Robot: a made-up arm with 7 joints. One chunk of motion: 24 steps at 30 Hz.
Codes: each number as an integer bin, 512 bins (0 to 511) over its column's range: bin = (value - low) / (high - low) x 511, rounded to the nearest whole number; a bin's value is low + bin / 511 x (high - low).
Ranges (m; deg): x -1.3..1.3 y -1.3..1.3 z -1.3..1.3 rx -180..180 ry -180..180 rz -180..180
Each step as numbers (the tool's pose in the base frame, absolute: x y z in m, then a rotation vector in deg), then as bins.
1 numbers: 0.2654 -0.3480 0.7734 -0.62 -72.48 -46.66
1 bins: 308 187 408 255 153 189
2 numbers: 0.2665 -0.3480 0.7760 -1.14 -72.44 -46.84
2 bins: 308 187 408 254 153 189
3 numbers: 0.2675 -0.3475 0.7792 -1.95 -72.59 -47.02
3 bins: 308 187 409 253 152 189
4 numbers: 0.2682 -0.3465 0.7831 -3.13 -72.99 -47.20
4 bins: 308 187 409 251 152 189
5 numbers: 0.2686 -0.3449 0.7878 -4.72 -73.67 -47.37
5 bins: 308 188 410 249 151 188
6 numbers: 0.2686 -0.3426 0.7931 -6.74 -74.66 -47.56
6 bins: 308 188 411 246 150 188
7 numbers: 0.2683 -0.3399 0.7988 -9.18 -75.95 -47.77
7 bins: 308 189 412 242 148 188
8 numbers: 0.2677 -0.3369 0.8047 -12.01 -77.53 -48.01
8 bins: 308 189 414 238 145 187
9 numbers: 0.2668 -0.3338 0.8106 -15.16 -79.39 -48.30
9 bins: 308 190 415 234 143 187
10 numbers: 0.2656 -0.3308 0.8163 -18.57 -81.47 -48.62
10 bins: 308 190 416 229 140 186
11 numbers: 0.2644 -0.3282 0.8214 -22.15 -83.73 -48.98
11 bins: 307 191 417 224 137 186
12 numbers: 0.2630 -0.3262 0.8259 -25.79 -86.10 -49.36
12 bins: 307 191 418 219 133 185
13 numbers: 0.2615 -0.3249 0.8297 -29.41 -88.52 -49.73
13 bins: 307 192 419 214 130 185
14 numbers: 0.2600 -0.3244 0.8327 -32.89 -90.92 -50.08
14 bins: 307 192 419 209 126 184
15 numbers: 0.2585 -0.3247 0.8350 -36.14 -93.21 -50.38
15 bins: 306 192 420 204 123 184
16 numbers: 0.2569 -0.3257 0.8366 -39.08 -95.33 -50.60
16 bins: 306 191 420 200 120 184
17 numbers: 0.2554 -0.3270 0.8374 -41.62 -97.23 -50.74
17 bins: 306 191 420 196 117 183
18 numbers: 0.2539 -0.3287 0.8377 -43.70 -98.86 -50.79
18 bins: 305 191 420 193 115 183
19 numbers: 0.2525 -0.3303 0.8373 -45.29 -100.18 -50.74
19 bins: 305 191 420 191 113 183
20 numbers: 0.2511 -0.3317 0.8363 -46.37 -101.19 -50.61
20 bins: 305 190 420 190 112 184
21 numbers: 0.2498 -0.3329 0.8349 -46.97 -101.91 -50.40
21 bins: 305 190 420 189 111 184
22 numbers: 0.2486 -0.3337 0.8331 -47.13 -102.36 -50.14
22 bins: 304 190 419 189 110 184
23 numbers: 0.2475 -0.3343 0.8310 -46.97 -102.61 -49.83
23 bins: 304 190 419 189 110 185
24 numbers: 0.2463 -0.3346 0.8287 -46.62 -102.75 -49.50
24 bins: 304 190 418 189 110 185
